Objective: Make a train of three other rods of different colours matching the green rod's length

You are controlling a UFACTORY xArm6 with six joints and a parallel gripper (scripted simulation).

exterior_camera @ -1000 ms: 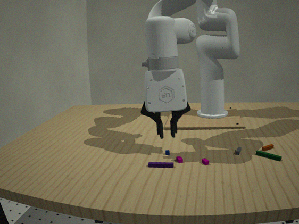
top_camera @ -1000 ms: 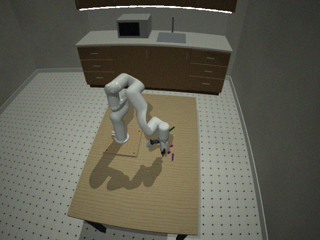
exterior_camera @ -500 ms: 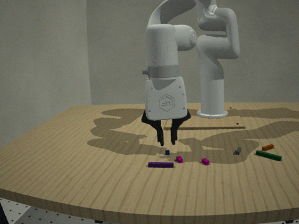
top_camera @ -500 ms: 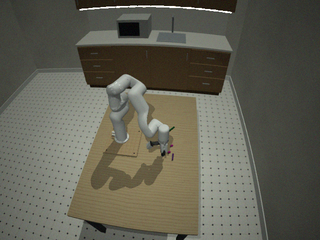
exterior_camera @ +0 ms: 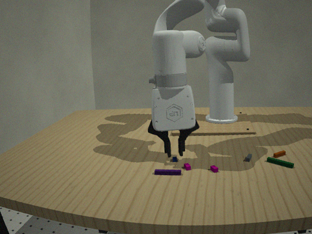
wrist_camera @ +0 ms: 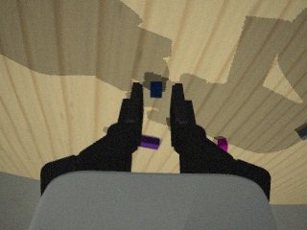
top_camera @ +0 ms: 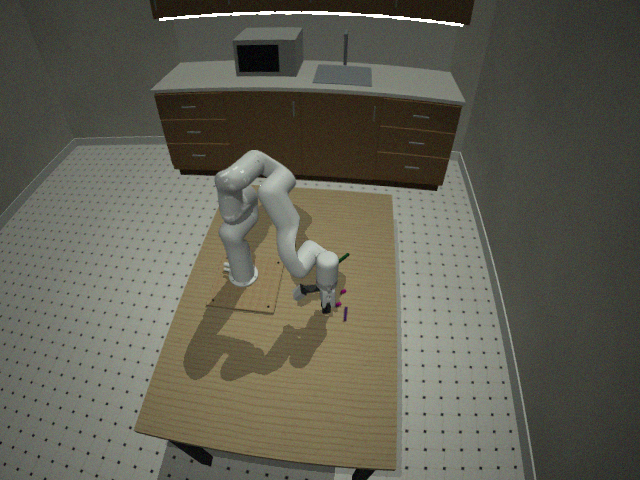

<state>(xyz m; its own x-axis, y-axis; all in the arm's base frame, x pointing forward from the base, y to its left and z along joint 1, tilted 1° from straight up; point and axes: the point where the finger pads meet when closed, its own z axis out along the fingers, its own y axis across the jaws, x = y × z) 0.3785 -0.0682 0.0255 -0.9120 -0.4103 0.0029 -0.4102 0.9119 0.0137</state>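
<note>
Now: the blue rod 30 mm below my hand. Also, from my hand: purple rod: 80 mm ahead, 30 mm below, 10 mm to the left; then grey rod: 190 mm to the left, 30 mm below, 30 mm behind; then green rod: 280 mm to the left, 30 mm below.
</note>
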